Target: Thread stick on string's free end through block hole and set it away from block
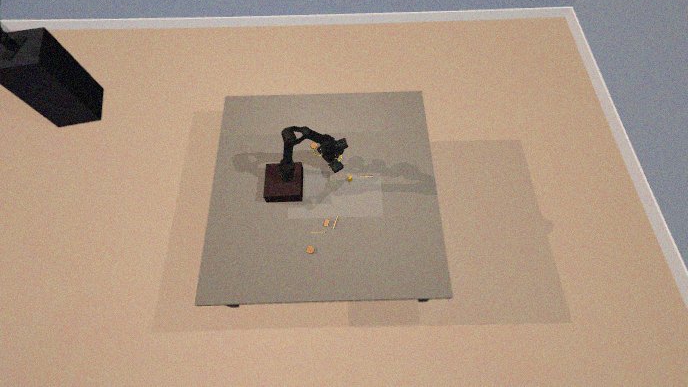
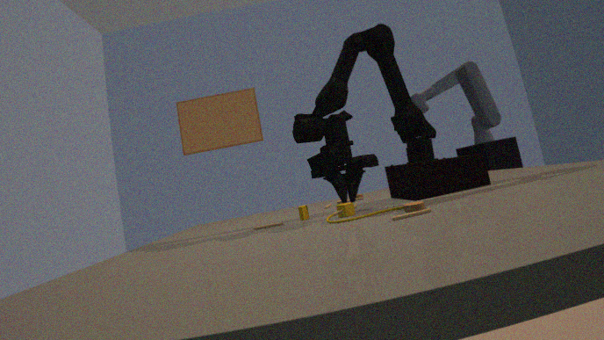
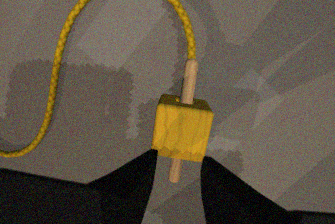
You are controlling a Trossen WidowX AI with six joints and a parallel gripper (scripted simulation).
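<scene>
My gripper tip is now 30 mm short of the thin wooden stick, 10 mm to the right of it and 20 mm above it. Also, from my gripper tip: round wooden button 80 mm behind, 160 mm to the left, 20 mm below.
</scene>
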